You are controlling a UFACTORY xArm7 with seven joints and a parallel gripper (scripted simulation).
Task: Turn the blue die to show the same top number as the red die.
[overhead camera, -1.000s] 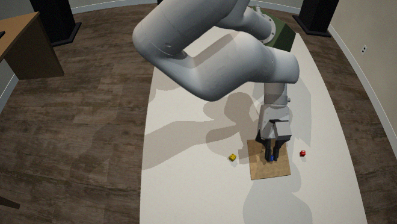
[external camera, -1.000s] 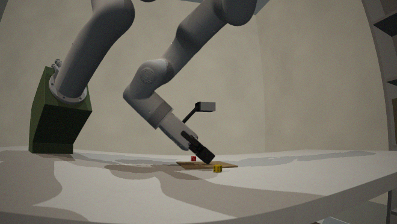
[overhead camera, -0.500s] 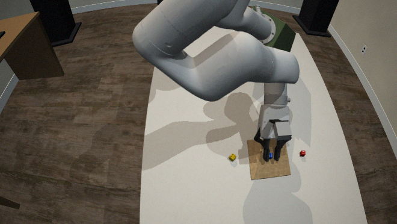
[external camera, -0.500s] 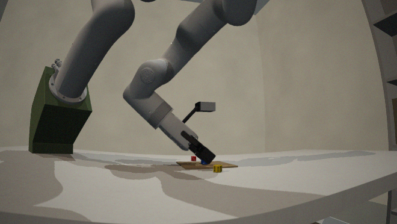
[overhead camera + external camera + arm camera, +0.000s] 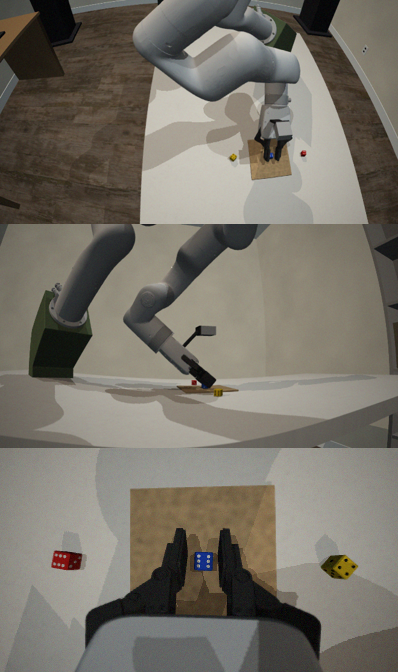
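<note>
My hand is 2 cm above the blue die. Round my hand: mat (3 cm below); red die (1 cm ahead, 13 cm to the left, 2 cm below); yellow die (2 cm behind, 12 cm to the right, 2 cm below).
</note>
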